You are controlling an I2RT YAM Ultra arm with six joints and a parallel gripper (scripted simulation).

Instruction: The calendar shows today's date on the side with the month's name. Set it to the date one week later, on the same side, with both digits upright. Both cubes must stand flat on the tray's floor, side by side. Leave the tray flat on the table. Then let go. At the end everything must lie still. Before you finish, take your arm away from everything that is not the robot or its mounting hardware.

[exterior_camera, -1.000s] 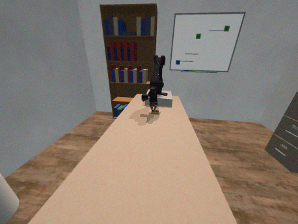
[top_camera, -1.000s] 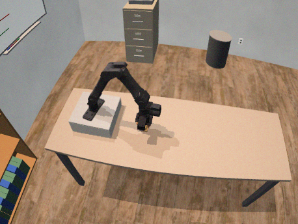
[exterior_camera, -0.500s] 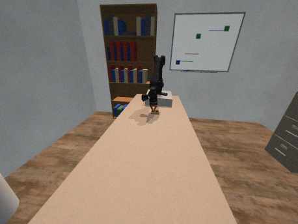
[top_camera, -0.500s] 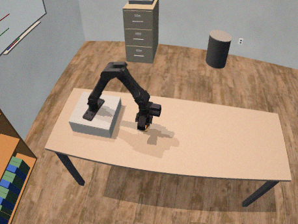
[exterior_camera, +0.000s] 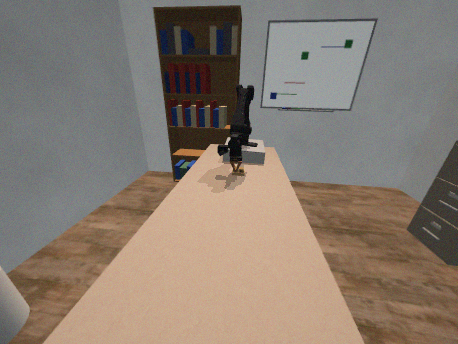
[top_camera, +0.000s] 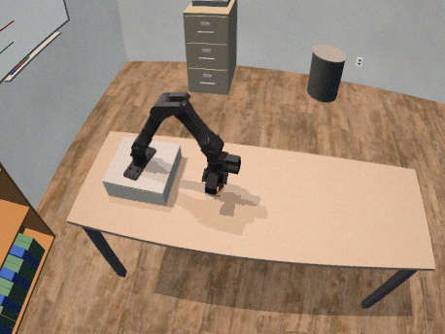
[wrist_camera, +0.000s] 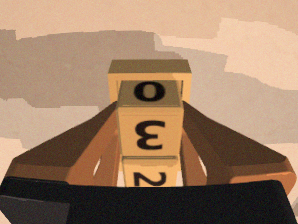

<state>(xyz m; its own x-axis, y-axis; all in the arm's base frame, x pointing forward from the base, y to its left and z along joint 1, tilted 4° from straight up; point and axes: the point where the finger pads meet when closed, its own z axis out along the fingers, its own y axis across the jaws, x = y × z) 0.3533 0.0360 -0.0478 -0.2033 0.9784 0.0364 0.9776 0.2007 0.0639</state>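
Now: the calendar tray 20 mm to the left of my hand and 20 mm below it. The rest, counted from my hand: wooden digit cube: right at my hand.
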